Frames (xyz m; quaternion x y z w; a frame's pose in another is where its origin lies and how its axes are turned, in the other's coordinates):
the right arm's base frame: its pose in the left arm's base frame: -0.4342 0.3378 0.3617 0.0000 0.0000 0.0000 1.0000
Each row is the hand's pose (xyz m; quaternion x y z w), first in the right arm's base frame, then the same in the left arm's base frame.
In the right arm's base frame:
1: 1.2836 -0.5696 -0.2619 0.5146 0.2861 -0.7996 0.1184
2: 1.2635 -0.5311 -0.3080 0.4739 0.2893 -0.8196 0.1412
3: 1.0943 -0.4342 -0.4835 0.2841 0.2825 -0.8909 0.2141
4: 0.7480 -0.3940 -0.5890 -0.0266 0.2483 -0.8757 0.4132
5: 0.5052 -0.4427 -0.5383 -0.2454 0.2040 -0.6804 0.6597
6: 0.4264 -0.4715 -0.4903 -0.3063 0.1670 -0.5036 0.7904
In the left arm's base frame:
1: 0.8494 -0.2318 0.0998 0.5146 0.2861 -0.7996 0.1184
2: 0.8293 -0.1933 0.0537 0.4739 0.2893 -0.8196 0.1412
3: 0.6601 -0.0964 -0.1218 0.2841 0.2825 -0.8909 0.2141
4: 0.3138 -0.0562 -0.2273 -0.0266 0.2483 -0.8757 0.4132
5: 0.0710 -0.1049 -0.1766 -0.2454 0.2040 -0.6804 0.6597
6: -0.0078 -0.1337 -0.1286 -0.3063 0.1670 -0.5036 0.7904

